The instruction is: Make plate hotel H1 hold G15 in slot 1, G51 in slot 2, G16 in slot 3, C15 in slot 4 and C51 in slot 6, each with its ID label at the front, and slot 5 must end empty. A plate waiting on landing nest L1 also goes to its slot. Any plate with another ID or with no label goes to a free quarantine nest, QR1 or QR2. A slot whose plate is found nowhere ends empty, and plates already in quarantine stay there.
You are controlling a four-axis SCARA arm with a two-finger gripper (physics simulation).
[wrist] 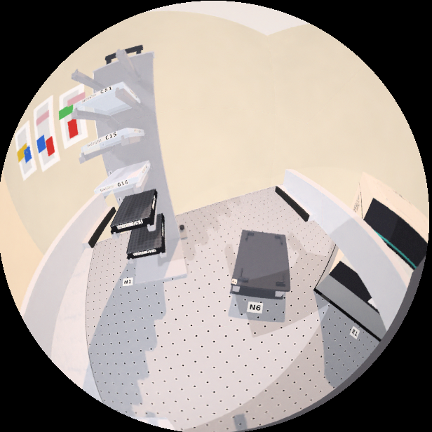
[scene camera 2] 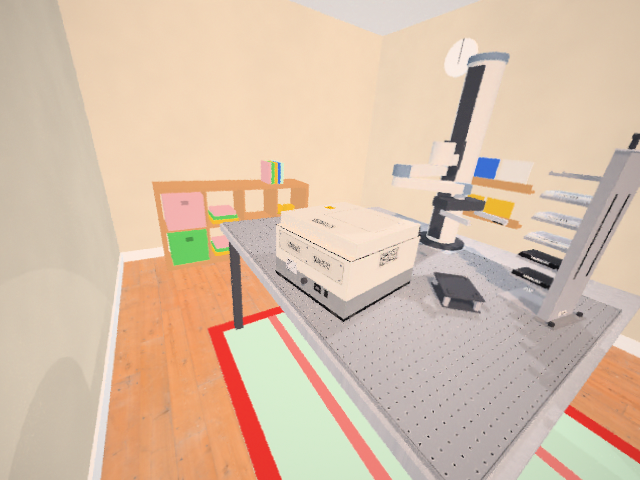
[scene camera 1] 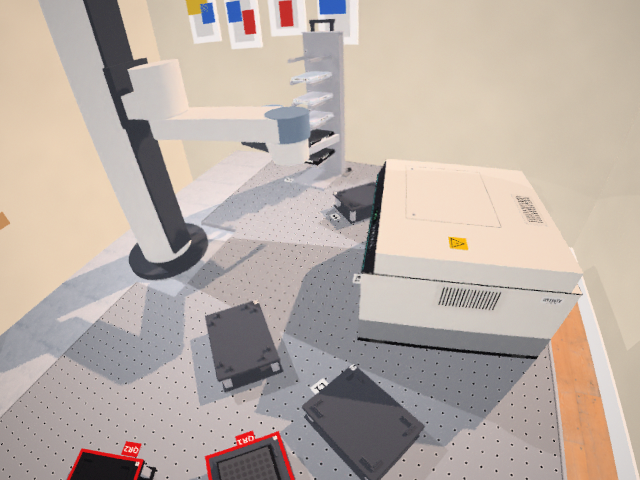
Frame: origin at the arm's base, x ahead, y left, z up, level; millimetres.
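Seen in the pictures: gripper, fingertip midpoint: [scene camera 2: 488, 223] [scene camera 1: 315, 132]; arm's base, link origin: [scene camera 2: 439, 241] [scene camera 1: 169, 251].
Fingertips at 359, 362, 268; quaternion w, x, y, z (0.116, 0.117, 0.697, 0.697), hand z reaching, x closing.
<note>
Offsets run from my fingertips to a thing's middle, as dx, dy, dz. "*": to the spot under its first point.
Plate hotel H1 {-62, +204, +25} [scene camera 1: 338, 103] [scene camera 2: 594, 232] [wrist: 162, 200] holds black plates in slots 1 and 2. The upper black plate [wrist: 135, 207] reads G51; the label of the lower black plate [wrist: 147, 237] is too small to read. Clear plates G16 [wrist: 122, 177] in slot 3, C15 [wrist: 114, 138] in slot 4 and C51 [wrist: 107, 100] in slot 5 face forward. Top slot 6 is empty. My gripper [scene camera 2: 475, 217] [wrist: 191, 186] is open and empty, in front of the hotel. Landing nest L1 {+333, -644, -227} [scene camera 1: 364, 421] shows no plate. Quarantine nest QR1 {* +146, -806, -205} [scene camera 1: 210, 467] holds a dark welled plate; QR2 {* -69, -901, -205} [scene camera 1: 77, 457] is cut off.
Bare nest N6 {+145, +26, -227} [scene camera 1: 356, 198] [scene camera 2: 457, 291] [wrist: 261, 260] stands beside the hotel. Another bare dark nest {+59, -575, -225} [scene camera 1: 242, 346] stands nearer scene camera 1. The large cream machine {+430, -261, -133} [scene camera 1: 465, 206] [scene camera 2: 346, 242], labelled R1 in the wrist view, stands on the right there.
</note>
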